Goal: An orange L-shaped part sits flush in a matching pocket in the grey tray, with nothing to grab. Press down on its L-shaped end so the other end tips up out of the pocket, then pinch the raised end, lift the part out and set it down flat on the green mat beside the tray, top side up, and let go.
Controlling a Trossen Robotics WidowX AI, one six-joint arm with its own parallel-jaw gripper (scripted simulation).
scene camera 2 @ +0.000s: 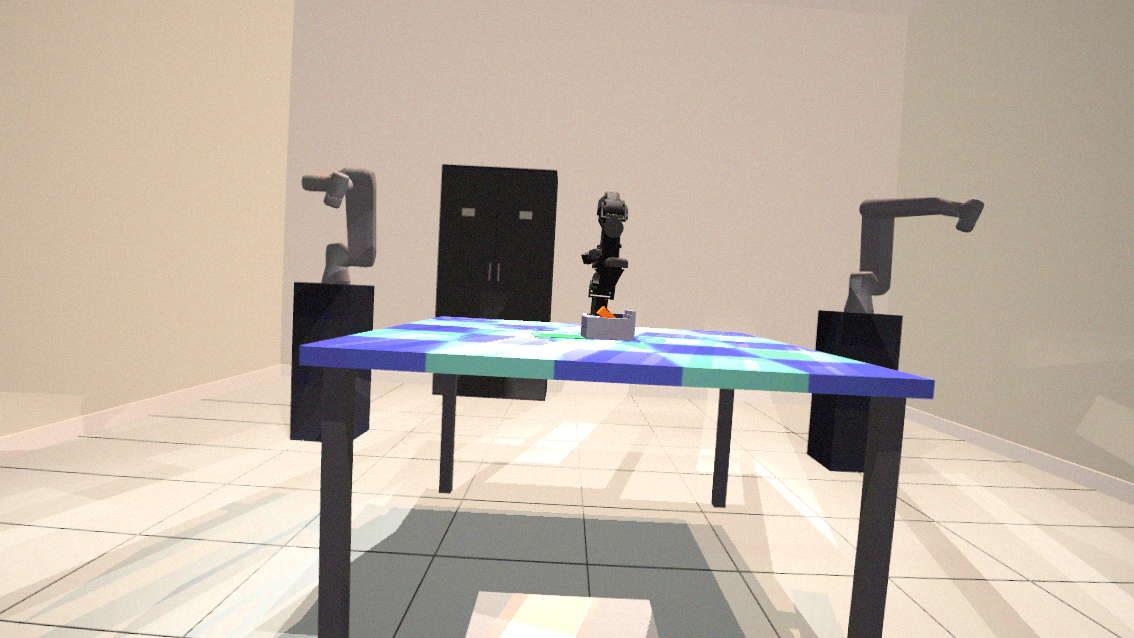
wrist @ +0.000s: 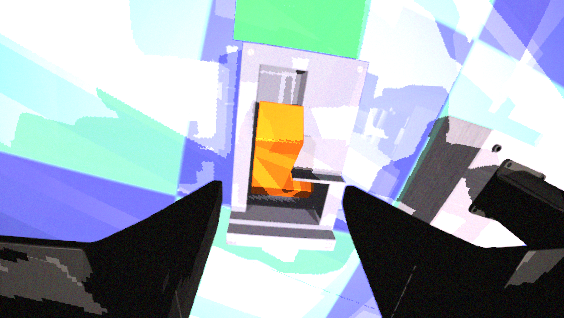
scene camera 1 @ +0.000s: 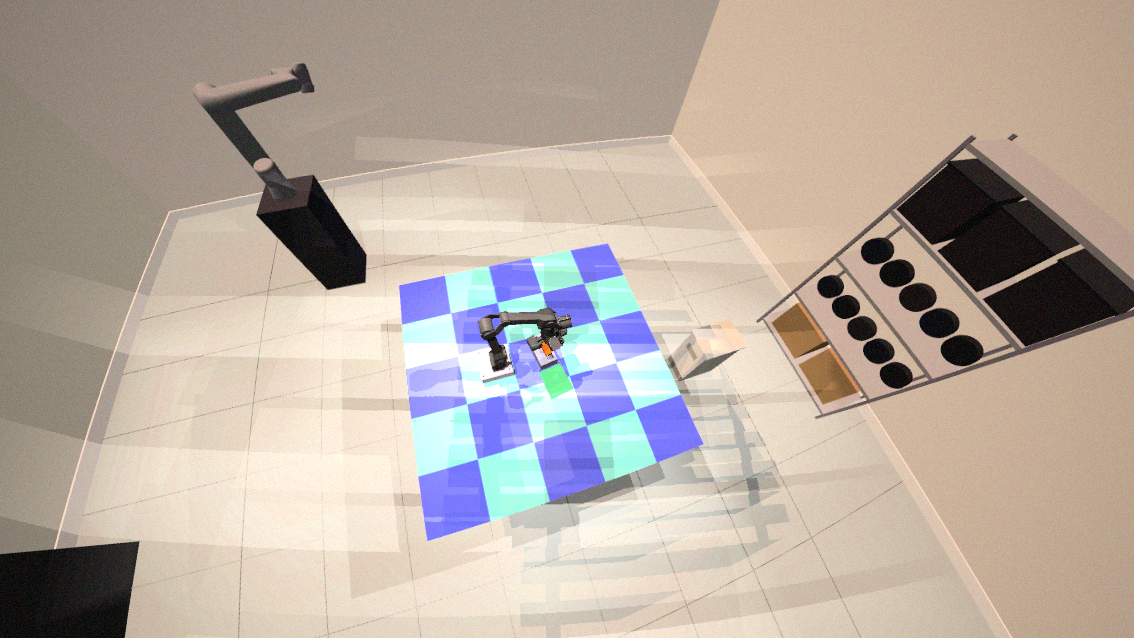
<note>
The gripper (scene camera 2: 607, 291) is open, with nothing in its grasp. Also in view: an orange L-shaped part (wrist: 280, 128).
The gripper also shows in the wrist view (wrist: 284, 192).
</note>
